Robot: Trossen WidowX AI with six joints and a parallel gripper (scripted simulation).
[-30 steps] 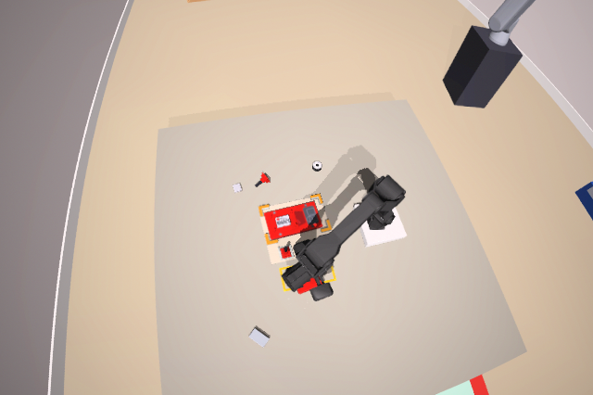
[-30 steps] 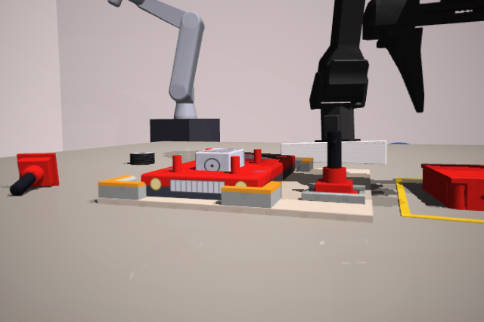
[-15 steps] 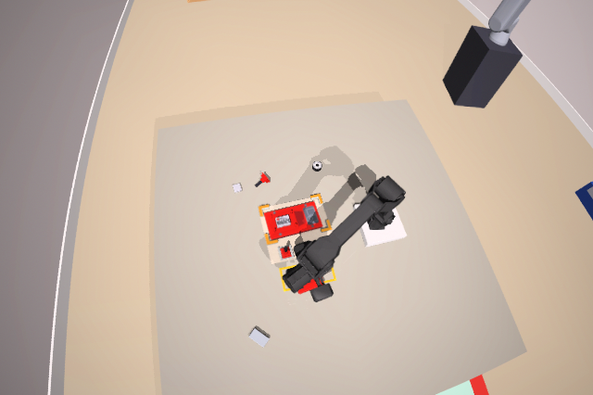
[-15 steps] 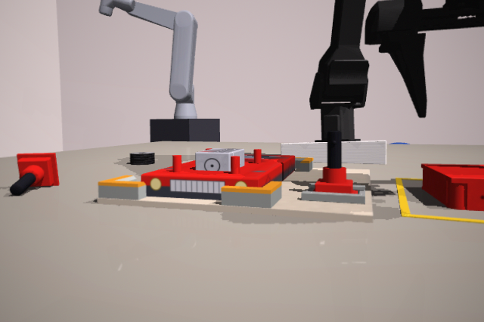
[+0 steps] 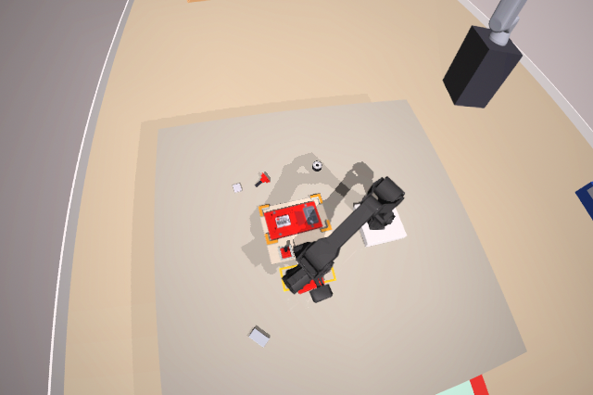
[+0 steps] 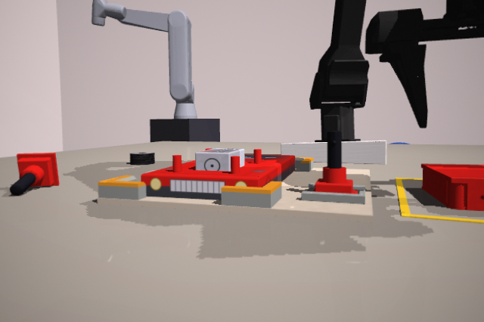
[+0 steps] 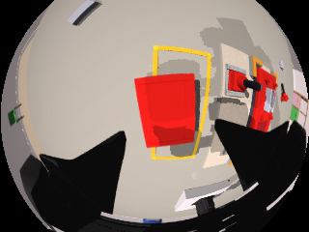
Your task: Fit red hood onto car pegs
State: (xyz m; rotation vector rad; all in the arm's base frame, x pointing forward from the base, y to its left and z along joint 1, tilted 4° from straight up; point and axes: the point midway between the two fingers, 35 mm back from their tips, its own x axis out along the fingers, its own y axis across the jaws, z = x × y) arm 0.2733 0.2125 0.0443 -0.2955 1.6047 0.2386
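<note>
My gripper tip is now 50 mm above the red hood. From my gripper tip the other things lie so: grey engine block: 210 mm to the right, 90 mm ahead, 40 mm below; black wheel: 480 mm to the right, 60 mm behind, 50 mm below; jig: 210 mm to the right, 50 mm below, 40 mm ahead.
</note>
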